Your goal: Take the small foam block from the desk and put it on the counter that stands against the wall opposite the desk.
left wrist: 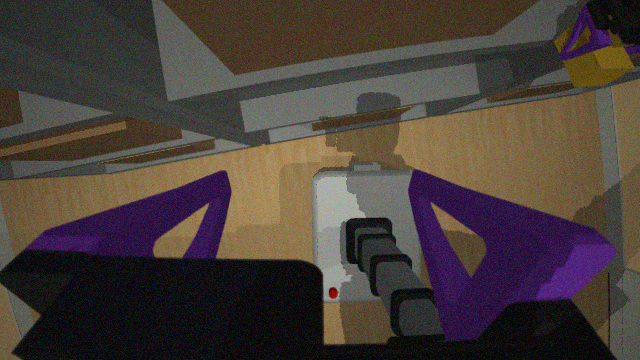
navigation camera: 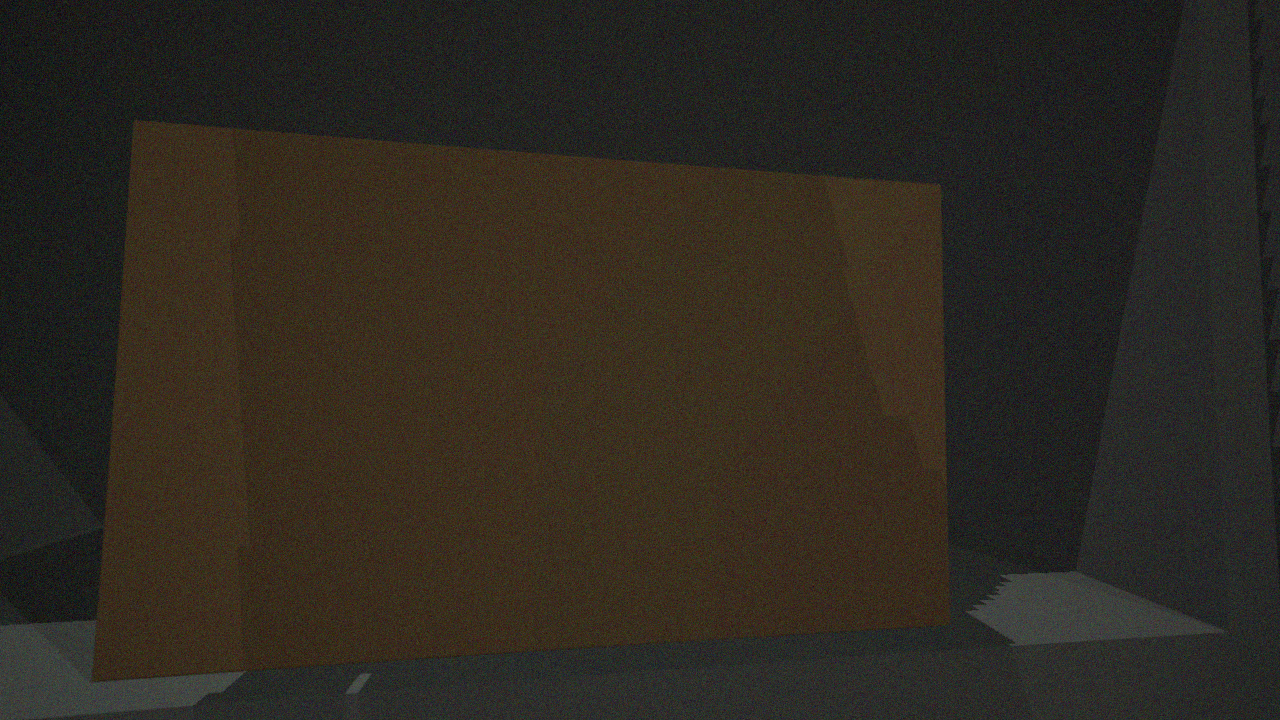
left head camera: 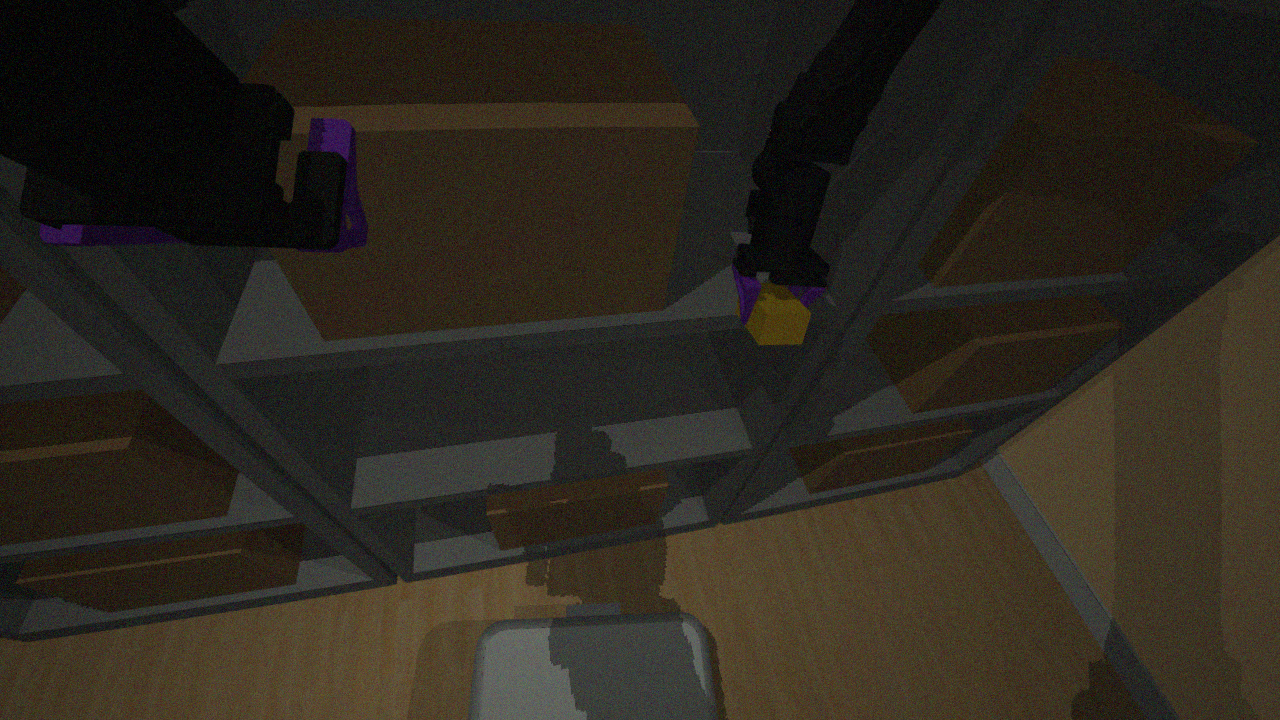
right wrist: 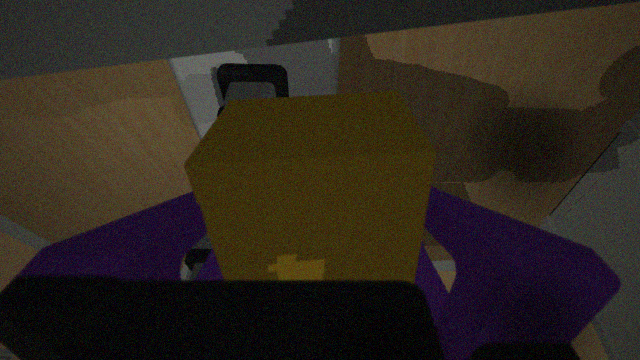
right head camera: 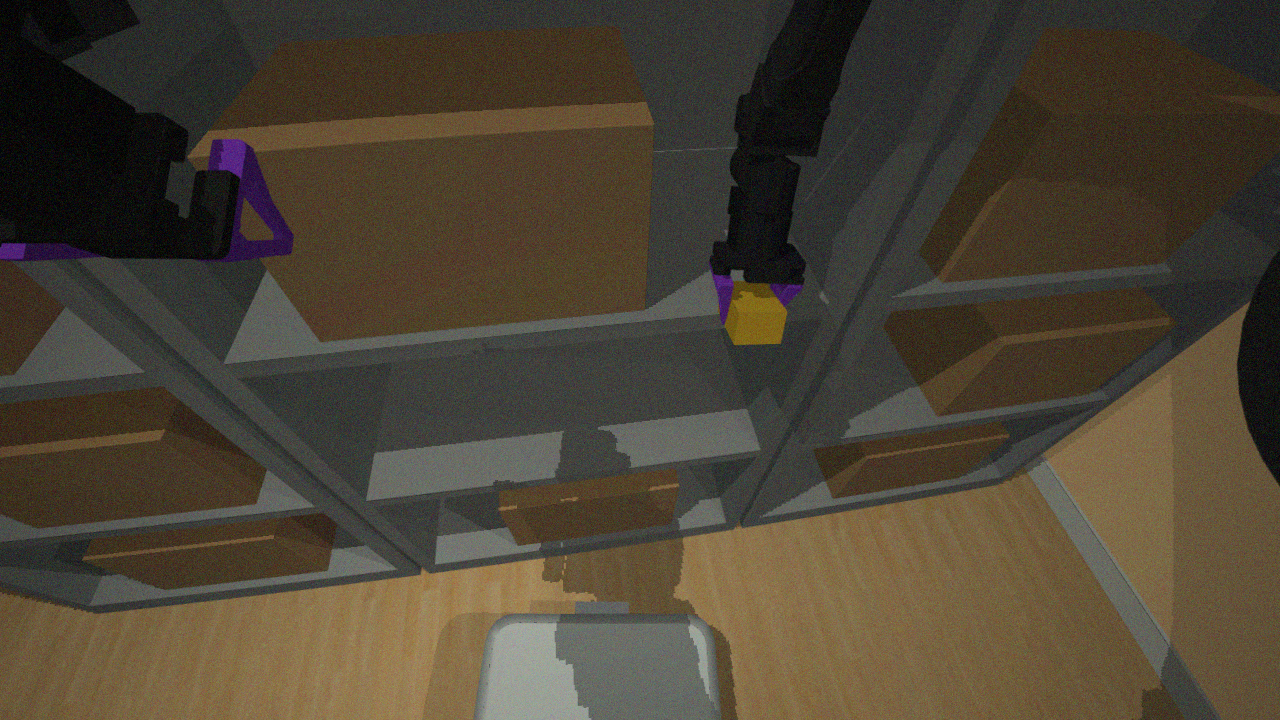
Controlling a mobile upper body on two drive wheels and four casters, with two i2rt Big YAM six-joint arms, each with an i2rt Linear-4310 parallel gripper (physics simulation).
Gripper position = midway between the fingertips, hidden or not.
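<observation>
Yellow foam block (right head camera: pixel 756 316): visible also in the left head camera view (left head camera: pixel 778 318), the left wrist view (left wrist: pixel 598 68) and the right wrist view (right wrist: pixel 335 187); in the navigation camera view the block is out of frame. Grey shelving unit (left wrist: pixel 71 71) present. The left gripper (left head camera: pixel 285 233) appears also in the right head camera view (right head camera: pixel 223 244) and the left wrist view (left wrist: pixel 319 180). The right gripper (right head camera: pixel 745 322) is visible too in the left head camera view (left head camera: pixel 764 323), the right wrist view (right wrist: pixel 318 181) and the left wrist view (left wrist: pixel 577 58).
</observation>
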